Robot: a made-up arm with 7 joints. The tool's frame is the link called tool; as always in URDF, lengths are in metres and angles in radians. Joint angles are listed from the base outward. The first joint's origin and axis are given. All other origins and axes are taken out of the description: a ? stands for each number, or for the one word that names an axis. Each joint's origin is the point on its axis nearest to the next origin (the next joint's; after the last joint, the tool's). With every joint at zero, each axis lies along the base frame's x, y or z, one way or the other. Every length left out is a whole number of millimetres.
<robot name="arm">
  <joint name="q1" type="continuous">
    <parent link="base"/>
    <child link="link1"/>
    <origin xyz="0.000 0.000 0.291" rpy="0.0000 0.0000 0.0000"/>
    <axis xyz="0 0 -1"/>
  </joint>
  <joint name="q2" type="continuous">
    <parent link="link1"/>
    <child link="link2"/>
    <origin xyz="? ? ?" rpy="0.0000 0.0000 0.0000"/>
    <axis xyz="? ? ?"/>
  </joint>
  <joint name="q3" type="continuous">
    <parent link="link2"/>
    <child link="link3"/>
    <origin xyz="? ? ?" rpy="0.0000 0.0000 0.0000"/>
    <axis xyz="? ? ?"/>
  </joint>
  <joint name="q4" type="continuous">
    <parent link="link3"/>
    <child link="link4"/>
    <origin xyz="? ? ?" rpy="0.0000 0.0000 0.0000"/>
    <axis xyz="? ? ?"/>
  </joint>
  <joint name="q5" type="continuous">
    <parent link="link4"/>
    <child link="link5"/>
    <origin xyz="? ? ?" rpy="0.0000 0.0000 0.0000"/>
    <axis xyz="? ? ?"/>
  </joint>
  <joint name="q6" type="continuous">
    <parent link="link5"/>
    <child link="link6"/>
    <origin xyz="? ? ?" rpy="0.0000 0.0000 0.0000"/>
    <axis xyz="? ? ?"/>
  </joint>
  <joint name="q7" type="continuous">
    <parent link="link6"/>
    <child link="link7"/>
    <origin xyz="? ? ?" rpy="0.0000 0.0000 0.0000"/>
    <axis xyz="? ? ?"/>
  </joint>
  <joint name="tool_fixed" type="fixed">
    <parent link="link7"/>
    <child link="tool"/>
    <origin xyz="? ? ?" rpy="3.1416 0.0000 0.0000"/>
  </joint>
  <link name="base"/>
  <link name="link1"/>
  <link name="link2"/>
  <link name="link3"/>
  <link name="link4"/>
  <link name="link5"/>
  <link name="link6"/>
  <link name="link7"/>
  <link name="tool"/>
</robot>
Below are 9 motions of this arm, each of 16 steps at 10 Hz.
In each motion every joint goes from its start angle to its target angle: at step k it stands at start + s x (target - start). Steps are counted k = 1, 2, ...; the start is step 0. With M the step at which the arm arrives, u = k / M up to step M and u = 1 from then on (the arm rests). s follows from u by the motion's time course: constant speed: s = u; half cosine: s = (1 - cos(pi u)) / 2; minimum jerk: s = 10 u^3 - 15 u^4 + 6 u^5.
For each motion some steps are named. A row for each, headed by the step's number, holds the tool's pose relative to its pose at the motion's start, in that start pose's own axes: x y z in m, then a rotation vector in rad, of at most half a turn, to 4 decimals.
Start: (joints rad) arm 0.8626 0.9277 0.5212 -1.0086 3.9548 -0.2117 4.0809
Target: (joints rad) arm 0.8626 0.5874 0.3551 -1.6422 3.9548 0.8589 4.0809
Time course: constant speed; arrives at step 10
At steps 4, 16:
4: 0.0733 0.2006 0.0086 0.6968 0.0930 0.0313
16: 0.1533 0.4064 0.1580 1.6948 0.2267 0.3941

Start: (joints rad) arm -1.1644 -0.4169 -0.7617 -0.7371 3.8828 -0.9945 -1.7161
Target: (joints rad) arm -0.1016 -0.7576 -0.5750 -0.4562 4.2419 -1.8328 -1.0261
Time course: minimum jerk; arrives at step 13
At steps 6, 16:
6: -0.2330 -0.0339 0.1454 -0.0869 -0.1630 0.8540
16: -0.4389 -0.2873 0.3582 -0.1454 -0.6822 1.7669

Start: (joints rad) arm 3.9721 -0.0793 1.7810 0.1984 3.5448 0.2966 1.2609
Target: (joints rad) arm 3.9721 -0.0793 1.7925 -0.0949 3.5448 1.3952 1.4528
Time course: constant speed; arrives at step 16
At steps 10, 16:
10: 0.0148 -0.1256 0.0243 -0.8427 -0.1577 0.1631
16: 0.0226 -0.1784 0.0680 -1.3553 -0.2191 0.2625

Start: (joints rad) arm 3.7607 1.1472 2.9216 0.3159 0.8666 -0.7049 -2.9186
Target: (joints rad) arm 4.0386 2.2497 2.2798 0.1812 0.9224 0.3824 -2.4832
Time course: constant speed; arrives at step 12
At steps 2, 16:
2: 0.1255 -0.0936 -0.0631 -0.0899 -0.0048 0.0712
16: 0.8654 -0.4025 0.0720 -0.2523 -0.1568 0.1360

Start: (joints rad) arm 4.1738 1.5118 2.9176 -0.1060 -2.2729 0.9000 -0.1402
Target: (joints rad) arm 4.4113 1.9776 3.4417 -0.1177 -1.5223 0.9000 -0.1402
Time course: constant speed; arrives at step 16
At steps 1, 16:
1: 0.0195 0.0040 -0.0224 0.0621 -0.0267 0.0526
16: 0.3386 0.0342 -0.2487 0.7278 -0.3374 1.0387

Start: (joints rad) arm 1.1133 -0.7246 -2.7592 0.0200 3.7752 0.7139 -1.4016
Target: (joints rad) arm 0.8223 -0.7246 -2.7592 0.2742 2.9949 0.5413 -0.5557
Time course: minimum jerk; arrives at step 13
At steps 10, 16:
10: -0.0892 0.0552 -0.0328 -0.3850 -0.1456 -0.0917
16: -0.0991 0.0623 -0.0347 -0.4238 -0.1334 -0.1026

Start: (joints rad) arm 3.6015 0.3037 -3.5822 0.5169 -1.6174 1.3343 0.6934
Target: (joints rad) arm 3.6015 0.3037 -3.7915 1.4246 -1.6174 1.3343 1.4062
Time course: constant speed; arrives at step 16
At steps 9, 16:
9: 0.1328 0.0834 -0.0135 -0.0225 -0.0655 -0.1182
16: 0.2595 0.0926 -0.0208 -0.0689 -0.1451 -0.2037

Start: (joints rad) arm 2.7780 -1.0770 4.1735 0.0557 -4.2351 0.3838 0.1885
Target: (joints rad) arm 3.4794 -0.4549 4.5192 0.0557 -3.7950 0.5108 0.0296
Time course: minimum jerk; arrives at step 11
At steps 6, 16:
6: 0.3410 -0.2581 -0.0247 -0.1398 -0.3778 0.6947
16: 0.5914 -0.2948 0.0400 -0.1932 -0.5400 1.2619

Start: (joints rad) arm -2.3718 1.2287 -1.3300 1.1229 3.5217 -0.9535 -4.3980
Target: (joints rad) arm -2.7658 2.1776 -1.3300 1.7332 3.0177 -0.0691 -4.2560
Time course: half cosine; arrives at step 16
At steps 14, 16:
14: 0.1531 0.3939 -0.4809 0.2156 -0.6947 -0.8715
16: 0.1658 0.4140 -0.4880 0.2418 -0.6973 -0.9133

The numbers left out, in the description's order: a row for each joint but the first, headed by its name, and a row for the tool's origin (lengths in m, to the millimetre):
q2: xyz 0.000 -0.011 0.000, axis 0 1 0
q3: xyz 0.000 0.000 0.535, axis 0 0 -1
q4: xyz 0.000 -0.016 0.000, axis 0 1 0
q5: xyz 0.000 0.000 0.298, axis 0 0 -1
q6: xyz 0.000 0.000 0.000, axis 0 1 0
q7: xyz 0.000 0.000 0.099, axis 0 0 -1
tool: xyz 0.000 0.000 0.000

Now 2 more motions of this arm.
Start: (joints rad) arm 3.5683 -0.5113 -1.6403 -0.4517 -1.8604 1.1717 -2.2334
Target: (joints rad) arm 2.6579 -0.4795 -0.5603 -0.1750 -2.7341 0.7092 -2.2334
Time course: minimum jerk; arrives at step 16
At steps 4, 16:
4: 0.0313 0.0133 -0.0120 0.0127 -0.0693 -0.0138
16: 0.3044 0.1092 0.0603 -0.0466 -0.7268 -0.2082

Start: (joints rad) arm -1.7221 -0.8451 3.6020 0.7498 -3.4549 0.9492 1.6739
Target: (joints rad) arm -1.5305 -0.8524 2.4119 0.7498 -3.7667 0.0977 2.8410
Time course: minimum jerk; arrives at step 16
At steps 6, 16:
6: 0.0256 0.0443 0.0178 0.3277 0.0509 -0.0179
16: 0.1450 0.0257 0.0452 0.7666 -0.5060 -0.2925

